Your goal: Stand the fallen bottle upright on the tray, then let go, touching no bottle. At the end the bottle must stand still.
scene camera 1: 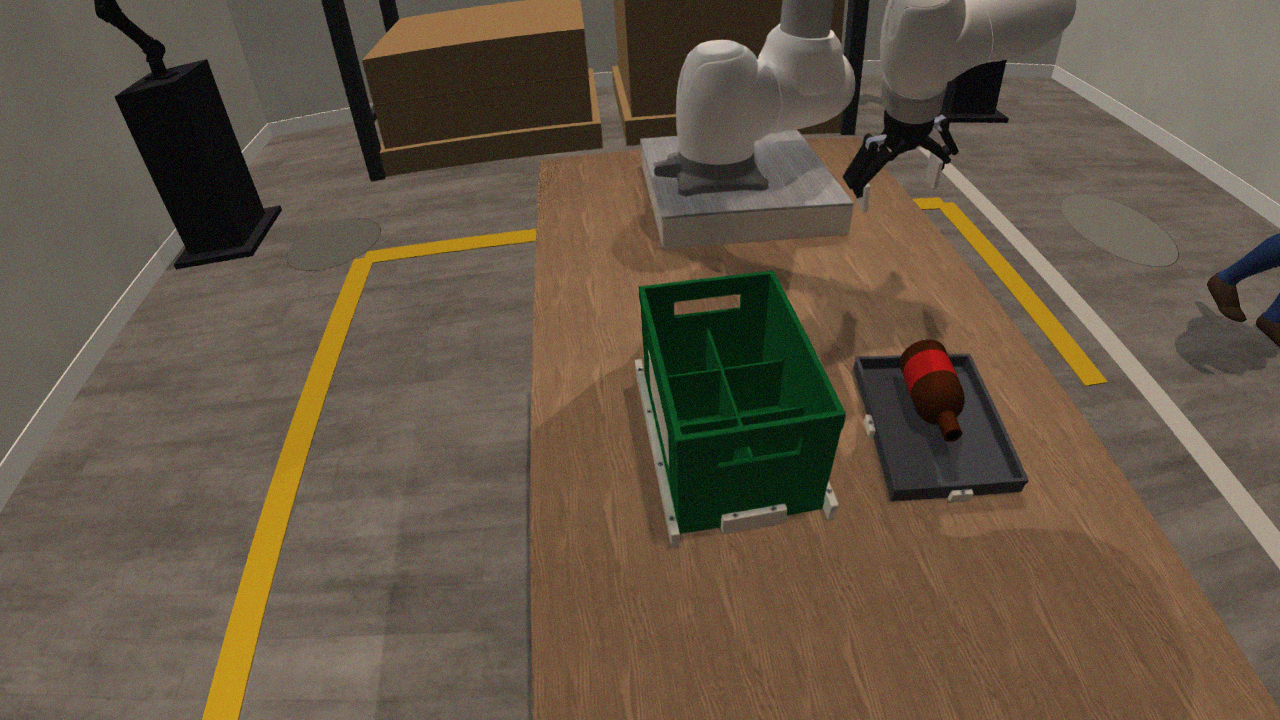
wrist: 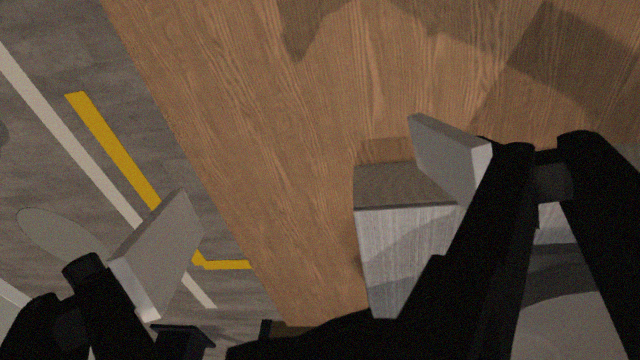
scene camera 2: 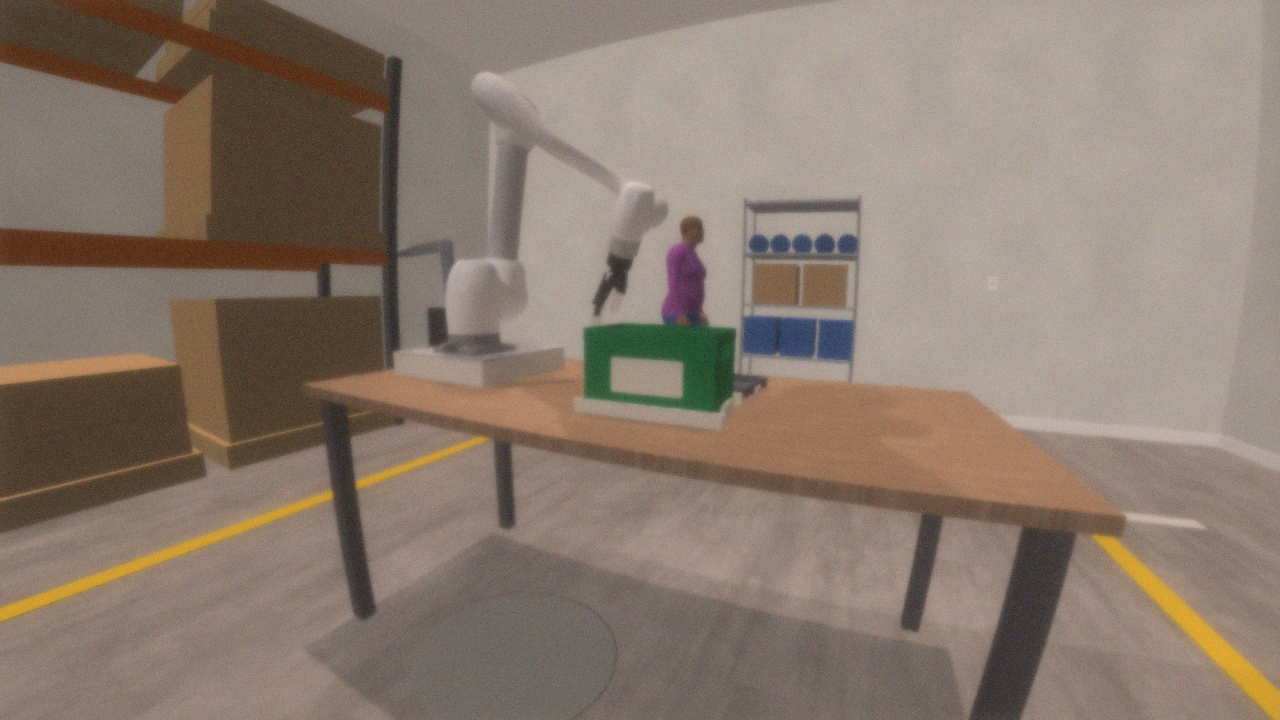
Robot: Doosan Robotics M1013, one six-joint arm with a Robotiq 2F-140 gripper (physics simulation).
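Pixels of known places: gripper, between the fingertips: [scene camera 1: 896,193] [wrist: 301,176] [scene camera 2: 604,318]; arm's base, origin of its link: [scene camera 1: 716,173] [wrist: 551,280] [scene camera 2: 474,351].
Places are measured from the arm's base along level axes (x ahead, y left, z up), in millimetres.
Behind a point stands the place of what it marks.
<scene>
A brown bottle [scene camera 1: 933,390] {x 673, y 173, z -1 mm} with a red label lies on its side on the dark grey tray [scene camera 1: 977,470] {x 771, y 219, z -67 mm} [scene camera 2: 751,383] {x 773, y 257, z -66 mm}, its base toward the robot's end and its neck toward the tray's near end. In scene camera 2 the green crate hides the bottle and most of the tray. My gripper [scene camera 1: 898,184] {x 306, y 255, z 96 mm} [scene camera 2: 606,309] {x 306, y 255, z 96 mm} [wrist: 301,176] {x 306, y 255, z 96 mm} is open and empty. It hangs above the table beside the robot base, well behind the tray and away from the bottle. The bottle and tray do not show in the wrist view.
A green crate [scene camera 1: 756,479] {x 788, y -106, z 14 mm} [scene camera 2: 707,371] {x 777, y -198, z 33 mm} with dividers stands left of the tray, with pale blocks along its foot. The robot's grey base block [scene camera 1: 756,225] {x 163, y 47, z -36 mm} [scene camera 2: 483,369] {x 162, y -130, z -24 mm} [wrist: 400,235] {x 116, y 194, z 0 mm} stands at the far end of the wooden table [scene camera 1: 805,617] {x 929, y -72, z -72 mm} [scene camera 2: 832,447] {x 1009, y -227, z -72 mm} [wrist: 250,150] {x 201, y 361, z -72 mm}.
</scene>
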